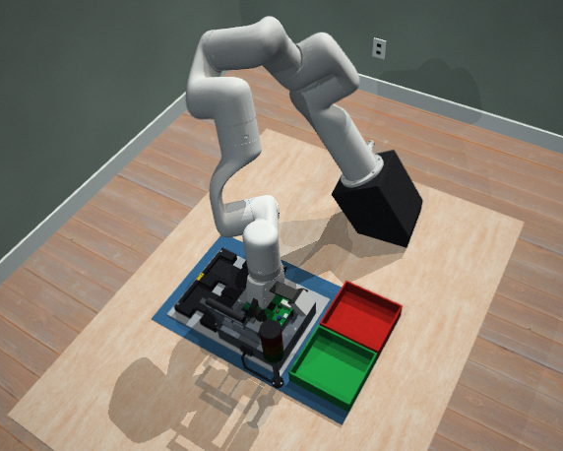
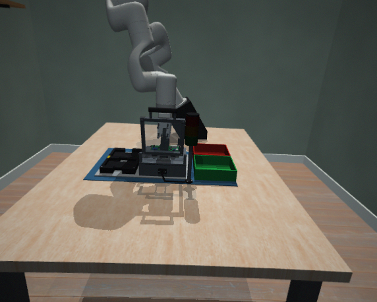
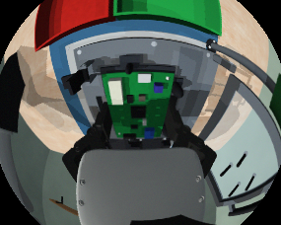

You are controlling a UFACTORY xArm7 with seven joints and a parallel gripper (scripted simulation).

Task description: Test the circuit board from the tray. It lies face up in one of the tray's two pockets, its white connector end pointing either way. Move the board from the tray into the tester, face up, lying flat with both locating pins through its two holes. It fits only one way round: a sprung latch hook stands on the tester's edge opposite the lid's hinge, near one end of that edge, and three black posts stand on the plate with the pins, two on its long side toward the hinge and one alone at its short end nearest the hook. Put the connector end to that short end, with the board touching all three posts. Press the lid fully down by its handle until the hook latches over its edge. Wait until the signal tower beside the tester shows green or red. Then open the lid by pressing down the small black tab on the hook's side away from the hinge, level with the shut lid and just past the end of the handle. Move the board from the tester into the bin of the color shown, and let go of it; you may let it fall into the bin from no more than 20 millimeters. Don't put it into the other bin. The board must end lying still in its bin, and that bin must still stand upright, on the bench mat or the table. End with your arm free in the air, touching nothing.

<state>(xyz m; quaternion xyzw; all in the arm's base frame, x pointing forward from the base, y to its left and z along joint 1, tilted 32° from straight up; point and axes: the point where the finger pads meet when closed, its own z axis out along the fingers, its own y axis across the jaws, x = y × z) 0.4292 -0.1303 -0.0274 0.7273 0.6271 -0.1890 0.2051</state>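
Now: the green circuit board right at my hand. Round my hand: clear lid: 12 cm ahead, 2 cm to the right, 10 cm above; tester plate: 1 cm ahead, 1 cm to the left, 1 cm below; green bin: 7 cm ahead, 19 cm to the left, 7 cm below.
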